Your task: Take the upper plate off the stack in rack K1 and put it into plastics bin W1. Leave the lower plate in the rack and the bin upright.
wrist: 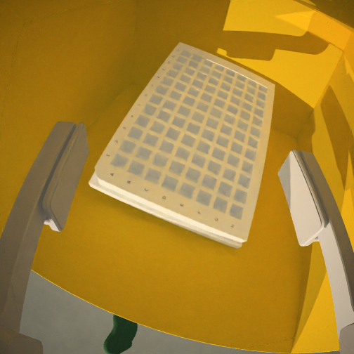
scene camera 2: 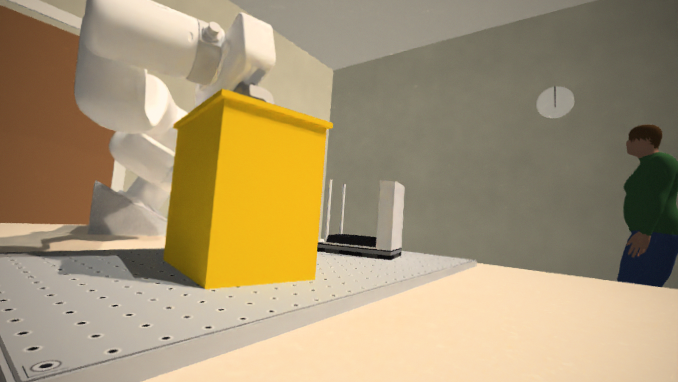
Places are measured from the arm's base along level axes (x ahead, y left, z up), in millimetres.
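Pixels of known places: arm's base at its link origin: (scene camera 2: 139, 204).
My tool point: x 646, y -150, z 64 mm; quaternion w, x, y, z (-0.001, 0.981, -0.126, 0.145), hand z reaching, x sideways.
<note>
Ahead of a thing's pixels: the offset from my tool point to its middle. Level surfaces: height alone.
Plastics bin W1 {dz -38, dx -1, dy -16 mm} (scene camera 2: 265, 200) (wrist: 165, 280) is yellow and stands upright on the perforated deck. The white well plate (wrist: 190, 135) is inside it, well side up and turned slightly. Whether it rests flat on the bin floor, I cannot tell. My gripper (wrist: 185, 187) is open in the wrist view, with one finger on each side and gaps between both fingers and the plate. In the scene view the fingers are hidden in the bin. Behind the bin is a black base with thin rods and a white block, possibly rack K1 {dz -55, dx -12, dy +299 mm} (scene camera 2: 391, 215); no lower plate can be made out there.
The grey perforated deck {dz -127 mm} (scene camera 2: 240, 305) lies on the pale table {dz -140 mm} (scene camera 2: 475, 325). The bin's raised rim {dz +49, dx +83, dy -40 mm} (scene camera 2: 280, 111) surrounds the lowered wrist. The white arm (scene camera 2: 145, 30) reaches in from the left. A person in a green top (scene camera 2: 652, 195) stands at the far right.
</note>
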